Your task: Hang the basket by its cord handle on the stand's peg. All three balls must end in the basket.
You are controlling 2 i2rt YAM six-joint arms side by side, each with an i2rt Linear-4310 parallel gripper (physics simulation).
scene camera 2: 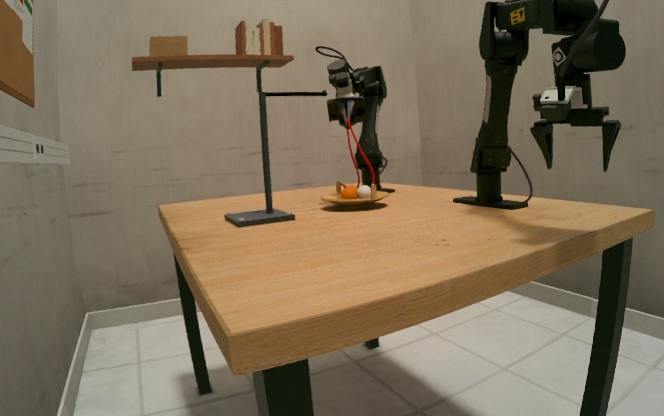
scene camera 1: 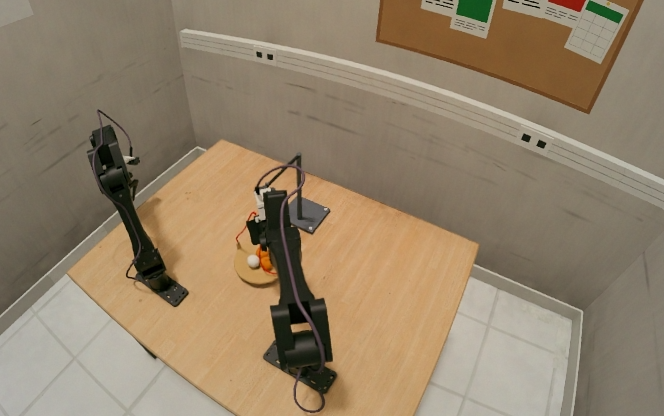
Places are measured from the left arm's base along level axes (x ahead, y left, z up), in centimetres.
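Where they show: left gripper, fingertip midpoint: [scene camera 2: 577, 169]; right gripper, fingertip midpoint: [scene camera 2: 347, 127] [scene camera 1: 257, 221]; left arm's base, link origin: [scene camera 2: 489, 204] [scene camera 1: 161, 284]; right arm's base, link origin: [scene camera 1: 299, 367].
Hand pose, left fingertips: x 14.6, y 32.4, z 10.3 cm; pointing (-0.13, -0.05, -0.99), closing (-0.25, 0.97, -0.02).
Observation:
Each offset is from my left fingertips to the centre of the thing. "pt": to the spot under its first point. Level surfaces: height alone.
The shallow tan basket @(dx +10.0, dy -55.8, dz -7.3 cm) [scene camera 1: 245, 274] [scene camera 2: 354, 201] is upright, low over the table; contact with the table is hard to tell. It holds a white ball @(dx +8.1, dy -54.4, dz -6.9 cm) [scene camera 1: 253, 261] [scene camera 2: 364, 191] and orange balls [scene camera 1: 267, 262] [scene camera 2: 349, 192], partly hidden by one another and the right arm. My right gripper [scene camera 2: 348, 118] is shut on the red cord handle [scene camera 2: 371, 161] [scene camera 1: 242, 233] above the basket; its fingertips are hidden in scene camera 1. The dark stand [scene camera 1: 299, 192] [scene camera 2: 266, 160] has a horizontal peg @(pt dx +23.3, dy -56.3, dz +18.8 cm) [scene camera 1: 281, 172] [scene camera 2: 295, 94]. The cord is off the peg. My left gripper [scene camera 2: 578, 169] is open and empty, away from the basket.
The stand's flat base [scene camera 1: 317, 214] [scene camera 2: 260, 218] rests on the wooden table @(dz -10.3 cm) [scene camera 1: 380, 260] [scene camera 2: 400, 260], beside the basket. In scene camera 2 the peg's tip is close to the right gripper. A wall shelf [scene camera 2: 210, 62] with books and a box is in the background.

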